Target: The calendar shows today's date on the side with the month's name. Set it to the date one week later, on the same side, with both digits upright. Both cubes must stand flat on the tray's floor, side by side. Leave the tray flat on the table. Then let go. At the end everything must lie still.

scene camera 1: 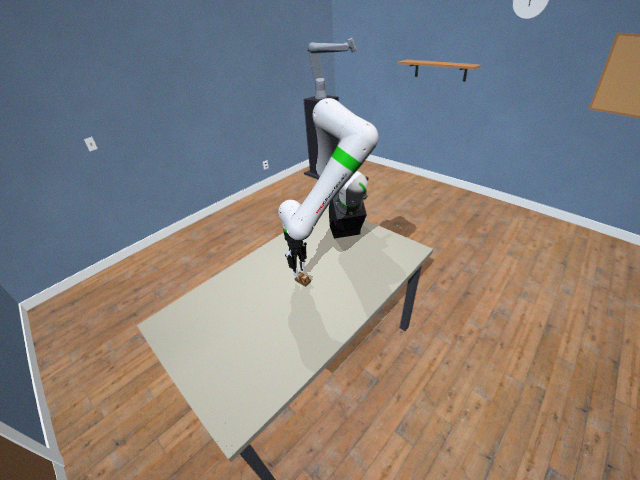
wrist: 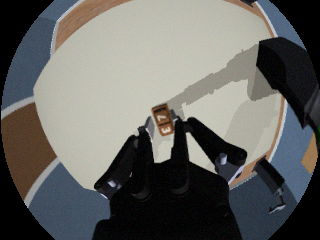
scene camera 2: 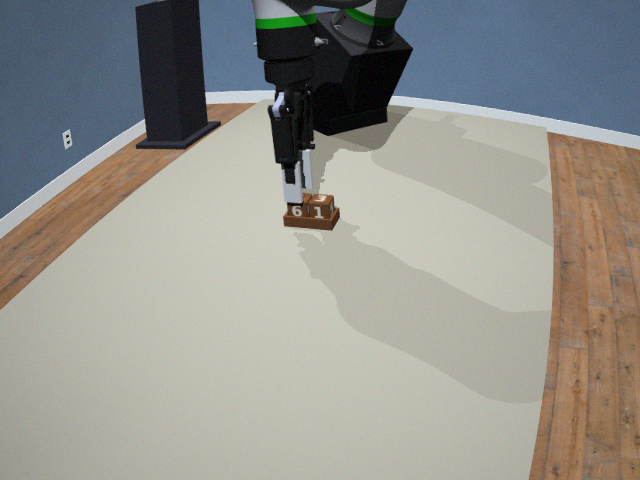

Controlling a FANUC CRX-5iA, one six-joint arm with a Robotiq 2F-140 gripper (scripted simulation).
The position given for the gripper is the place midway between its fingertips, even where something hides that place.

In view: the gripper (scene camera 2: 299, 194).
The gripper shows as well in the wrist view (wrist: 161, 118).
